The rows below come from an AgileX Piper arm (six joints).
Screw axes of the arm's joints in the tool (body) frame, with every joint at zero. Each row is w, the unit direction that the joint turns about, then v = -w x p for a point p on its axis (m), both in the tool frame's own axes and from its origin. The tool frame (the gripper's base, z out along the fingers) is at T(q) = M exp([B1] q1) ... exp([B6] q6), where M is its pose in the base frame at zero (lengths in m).
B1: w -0.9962 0 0.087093 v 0 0.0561 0
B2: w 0 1 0 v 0.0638 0 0.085
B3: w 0 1 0 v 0.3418 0 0.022
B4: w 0 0 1 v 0 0 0
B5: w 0 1 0 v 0.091 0 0
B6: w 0 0 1 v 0 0 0
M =
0.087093 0 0.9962 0.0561
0 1 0 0
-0.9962 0 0.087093 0.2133
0 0 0 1
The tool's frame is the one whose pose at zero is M.
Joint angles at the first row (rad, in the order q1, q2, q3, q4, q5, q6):
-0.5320 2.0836 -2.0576 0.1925 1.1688 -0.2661
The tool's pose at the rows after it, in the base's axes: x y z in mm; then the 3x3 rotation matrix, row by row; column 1 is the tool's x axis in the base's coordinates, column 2 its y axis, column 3 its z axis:
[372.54 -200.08 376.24], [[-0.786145 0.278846 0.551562], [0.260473 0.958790 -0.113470], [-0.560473 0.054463 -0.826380]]
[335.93 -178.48 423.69], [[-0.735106 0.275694 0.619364], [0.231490 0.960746 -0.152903], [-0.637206 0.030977 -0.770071]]
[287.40 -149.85 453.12], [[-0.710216 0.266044 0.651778], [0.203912 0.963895 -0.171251], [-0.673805 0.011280 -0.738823]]
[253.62 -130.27 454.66], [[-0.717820 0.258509 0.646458], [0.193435 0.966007 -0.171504], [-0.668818 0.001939 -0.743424]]
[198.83 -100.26 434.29], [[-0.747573 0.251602 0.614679], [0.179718 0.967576 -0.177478], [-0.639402 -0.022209 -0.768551]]
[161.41 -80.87 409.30], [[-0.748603 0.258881 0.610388], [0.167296 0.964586 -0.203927], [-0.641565 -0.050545 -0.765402]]
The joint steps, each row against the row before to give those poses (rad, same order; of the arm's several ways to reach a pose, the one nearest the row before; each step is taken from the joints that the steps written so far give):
0.0000 -0.1574 -0.0047 0.0020 0.0587 0.0216
0.0000 -0.1545 0.0497 0.0000 0.0064 0.0022
0.0000 -0.1927 0.1331 0.0000 0.0100 -0.0097
0.0000 -0.1378 0.1422 -0.0032 0.0019 -0.0118
0.0000 -0.2315 0.2794 -0.0221 -0.0137 -0.0221
0.0000 -0.1743 0.2175 -0.0238 -0.0536 -0.0100

